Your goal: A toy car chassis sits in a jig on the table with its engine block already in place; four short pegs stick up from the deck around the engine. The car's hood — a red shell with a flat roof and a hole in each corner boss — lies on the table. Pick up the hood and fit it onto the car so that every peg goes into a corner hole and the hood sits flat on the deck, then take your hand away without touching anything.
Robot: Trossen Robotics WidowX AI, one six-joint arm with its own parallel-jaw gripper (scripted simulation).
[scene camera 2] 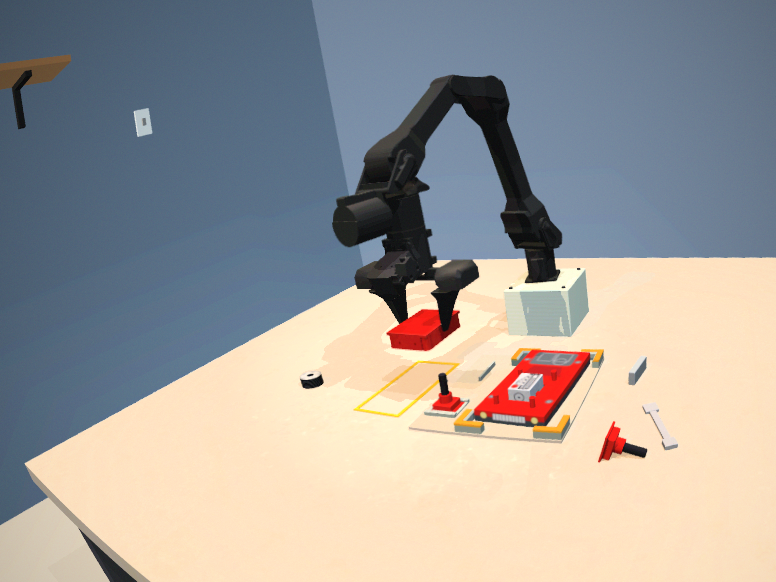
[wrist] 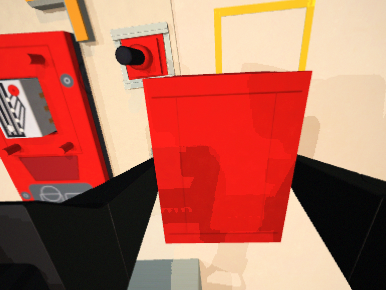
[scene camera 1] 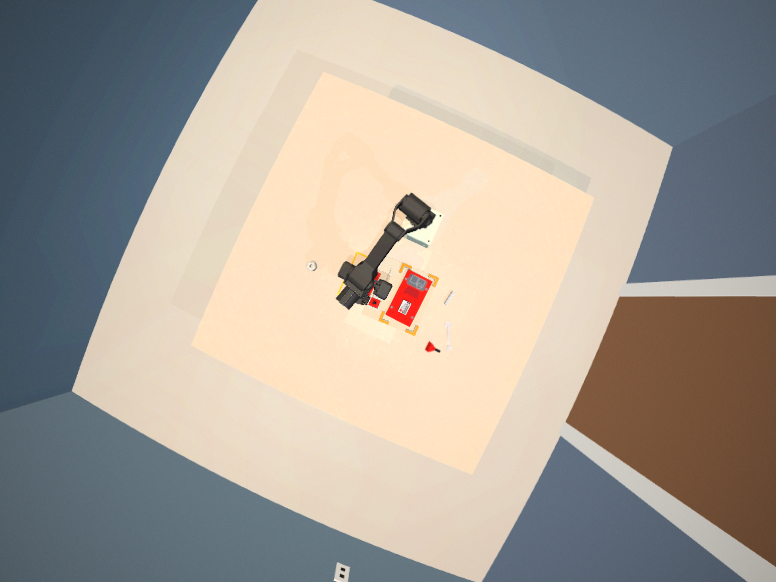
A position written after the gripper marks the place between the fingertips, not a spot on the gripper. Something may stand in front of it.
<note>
The gripper (scene camera 2: 425, 329) carries a red hood (scene camera 2: 422, 331). Also in view: a grey engine block (scene camera 2: 526, 385).
The red hood also shows in the wrist view (wrist: 224, 145). The gripper also shows in the wrist view (wrist: 221, 162).
</note>
